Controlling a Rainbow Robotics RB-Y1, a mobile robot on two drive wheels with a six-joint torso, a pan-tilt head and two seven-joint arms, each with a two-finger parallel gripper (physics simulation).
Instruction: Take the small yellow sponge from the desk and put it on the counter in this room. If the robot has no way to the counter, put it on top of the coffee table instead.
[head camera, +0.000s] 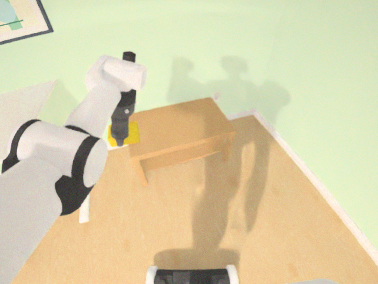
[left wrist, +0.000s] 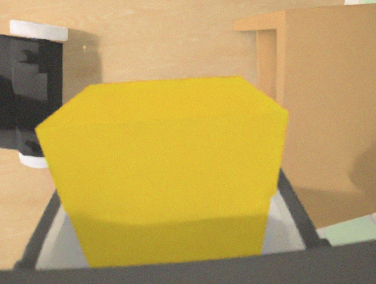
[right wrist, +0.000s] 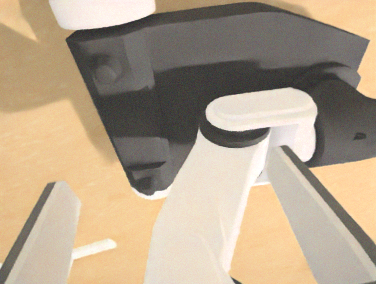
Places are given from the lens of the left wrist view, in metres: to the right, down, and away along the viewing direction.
yellow sponge (left wrist: 161, 171): -0.01, 0.01, 0.06
low wooden coffee table (left wrist: 310, 65): 0.38, -0.24, 0.70
The marked spots on the low wooden coffee table and the yellow sponge are 0.79 m apart.
